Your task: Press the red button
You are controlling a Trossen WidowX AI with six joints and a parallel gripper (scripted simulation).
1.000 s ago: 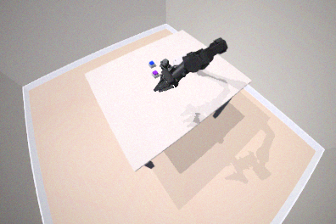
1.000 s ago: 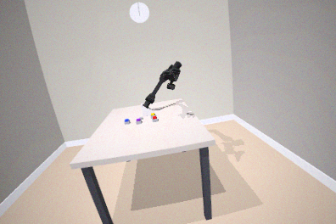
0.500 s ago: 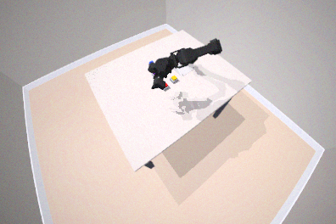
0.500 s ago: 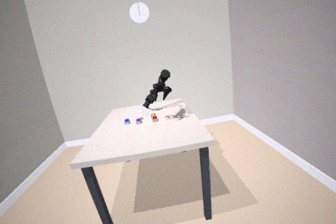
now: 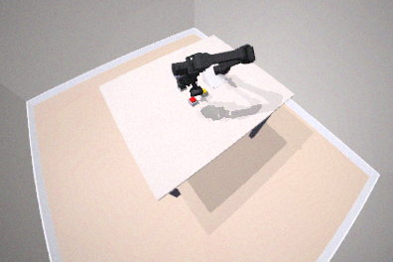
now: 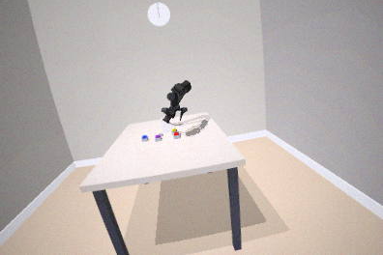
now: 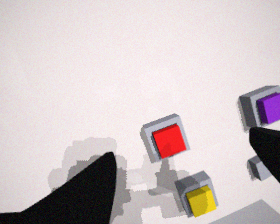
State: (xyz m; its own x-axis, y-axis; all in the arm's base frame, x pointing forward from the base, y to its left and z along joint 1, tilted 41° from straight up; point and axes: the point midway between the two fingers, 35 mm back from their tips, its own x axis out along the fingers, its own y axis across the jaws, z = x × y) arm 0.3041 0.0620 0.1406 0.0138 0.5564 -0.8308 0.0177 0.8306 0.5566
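My gripper tip is 30 mm past the red button, 10 mm to the left of it and 110 mm above it. From my gripper tip the other things lie so: blue button (50 mm behind, 270 mm to the right, 110 mm below); then yellow button (130 mm behind, 40 mm to the right, 110 mm below); then purple button (20 mm behind, 160 mm to the right, 110 mm below).
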